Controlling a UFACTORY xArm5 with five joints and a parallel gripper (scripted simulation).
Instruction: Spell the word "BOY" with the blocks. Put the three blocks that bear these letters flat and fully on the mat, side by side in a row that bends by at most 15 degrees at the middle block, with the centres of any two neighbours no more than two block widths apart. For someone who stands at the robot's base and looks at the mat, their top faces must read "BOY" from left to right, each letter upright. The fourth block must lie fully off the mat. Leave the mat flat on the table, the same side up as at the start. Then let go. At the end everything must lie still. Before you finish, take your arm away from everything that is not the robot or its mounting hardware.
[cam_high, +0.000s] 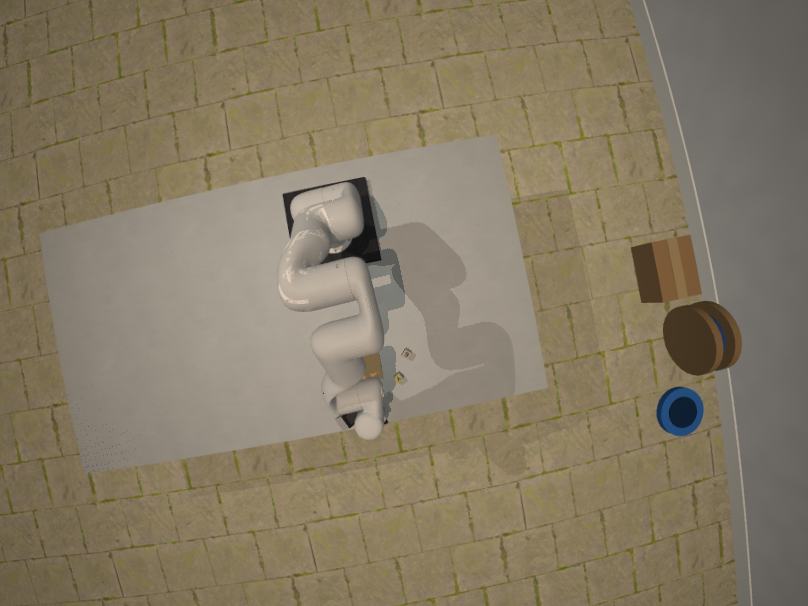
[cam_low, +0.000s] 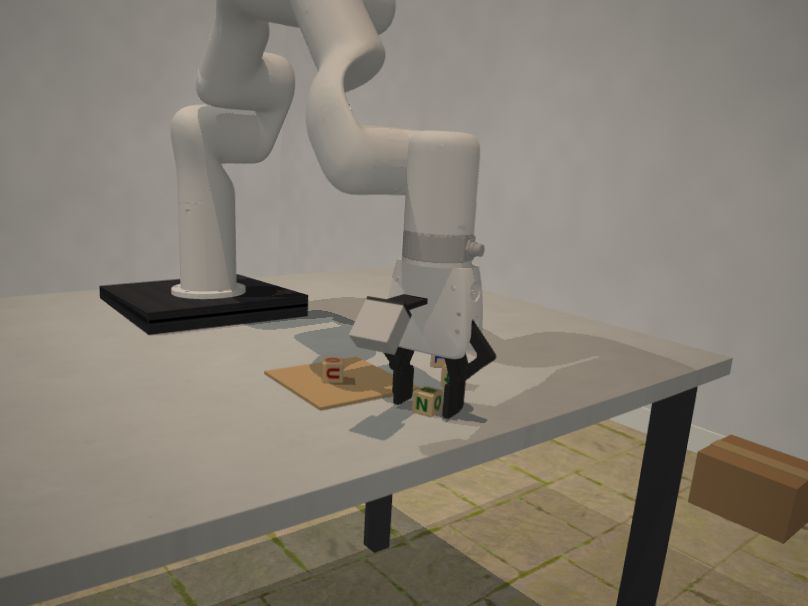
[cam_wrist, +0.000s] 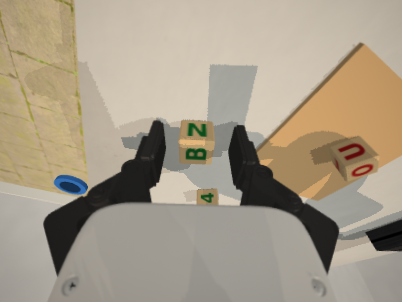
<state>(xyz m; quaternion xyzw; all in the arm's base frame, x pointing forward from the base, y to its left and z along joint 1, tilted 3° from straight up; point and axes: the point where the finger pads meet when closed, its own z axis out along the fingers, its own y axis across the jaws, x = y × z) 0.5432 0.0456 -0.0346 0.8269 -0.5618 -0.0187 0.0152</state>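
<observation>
Now: the tan mat 130 mm behind my hand, 40 mm to the right of it and 20 mm below it.
</observation>
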